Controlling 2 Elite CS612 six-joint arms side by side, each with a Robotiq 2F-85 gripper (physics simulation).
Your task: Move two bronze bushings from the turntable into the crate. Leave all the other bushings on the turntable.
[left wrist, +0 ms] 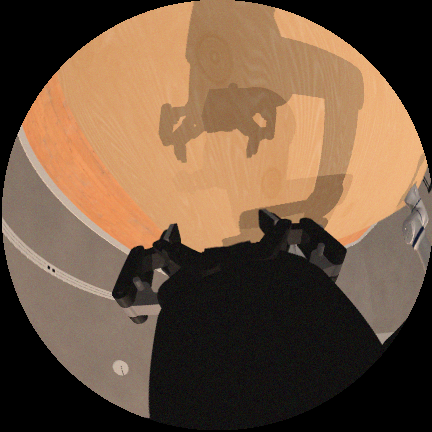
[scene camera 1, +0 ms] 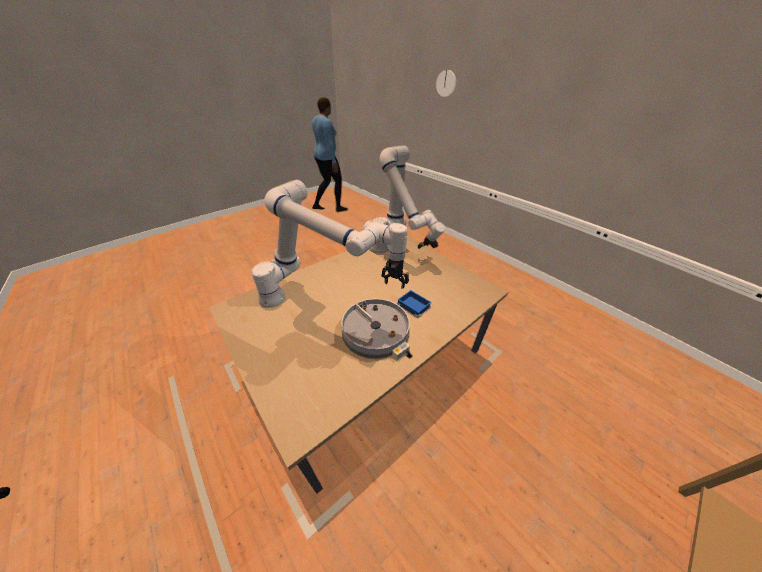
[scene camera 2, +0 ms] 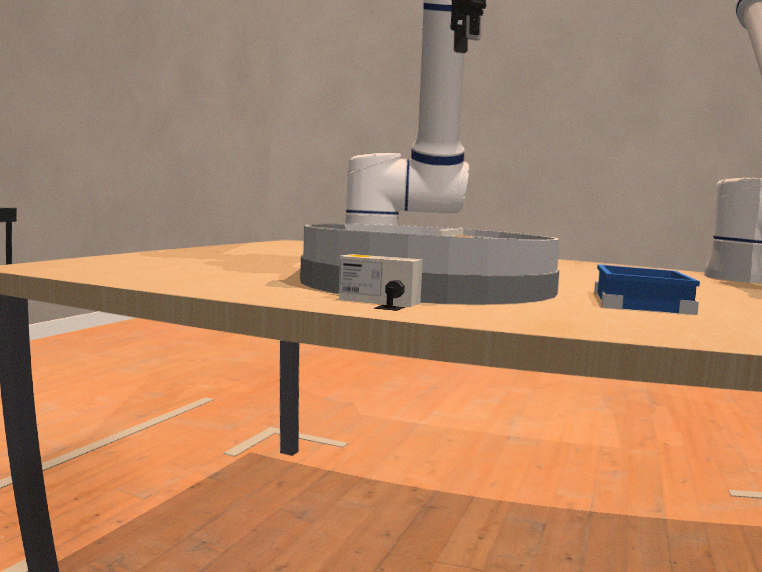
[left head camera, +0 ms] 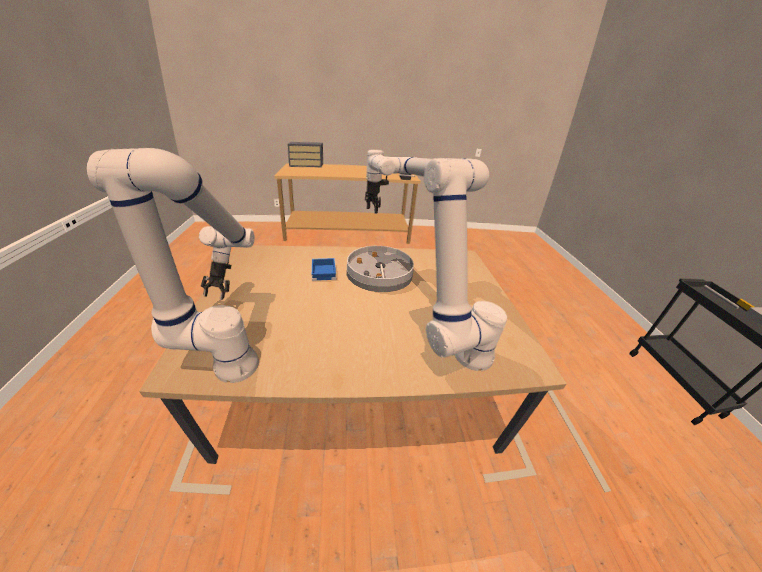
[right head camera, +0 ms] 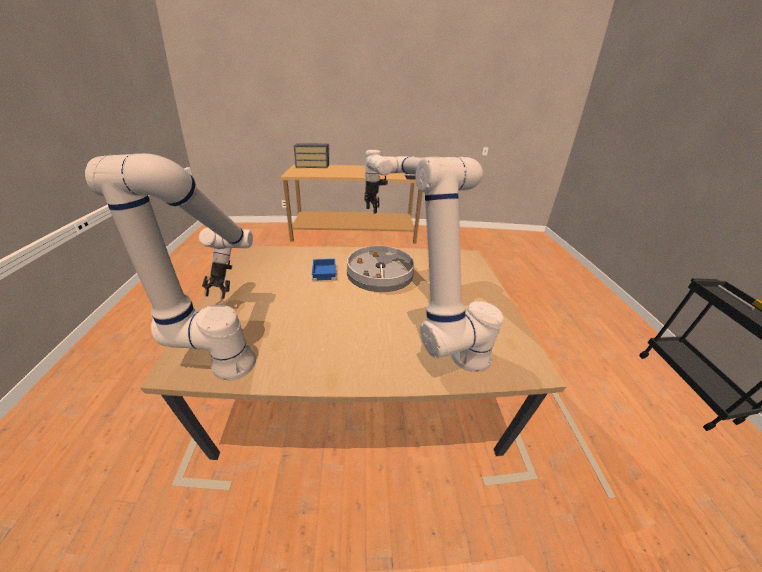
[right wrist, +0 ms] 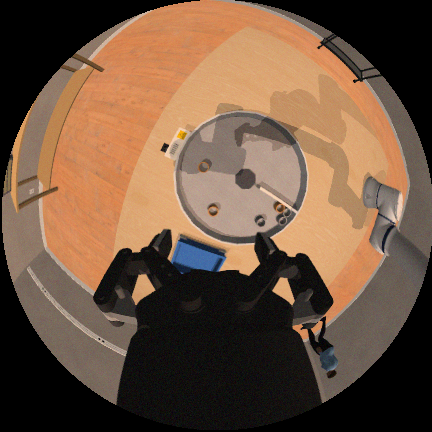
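The round grey turntable (left head camera: pixel 379 284) (right head camera: pixel 379 284) (scene camera 1: pixel 369 352) (scene camera 2: pixel 430 253) (right wrist: pixel 235 150) holds three bronze bushings. In the right wrist view, one bronze bushing (right wrist: pixel 204 166) is at the upper left, another bronze bushing (right wrist: pixel 213 210) at the lower left, and a third bronze bushing (right wrist: pixel 279 206) by the white bar. Three grey bushings show too: one grey bushing (right wrist: pixel 260 220) apart, two others beside the third bronze one. The blue crate (left head camera: pixel 323 269) (right head camera: pixel 324 269) (scene camera 1: pixel 414 302) (scene camera 2: pixel 646 289) (right wrist: pixel 199 256) stands beside the turntable. My right gripper (scene camera 1: pixel 394 281) (right wrist: pixel 213 238) is open above them. My left gripper (left head camera: pixel 215 291) (left wrist: pixel 218 224) is open above the table's left side.
A white box (scene camera 1: pixel 401 350) (scene camera 2: pixel 380 280) (right wrist: pixel 177 143) stands against the turntable's outer wall. The white bar (right wrist: pixel 276 197) reaches from near the hub to the rim. A person (scene camera 1: pixel 324 138) (right wrist: pixel 327 357) is on the floor beyond the table. A black cart (left head camera: pixel 695 369) stands at the right.
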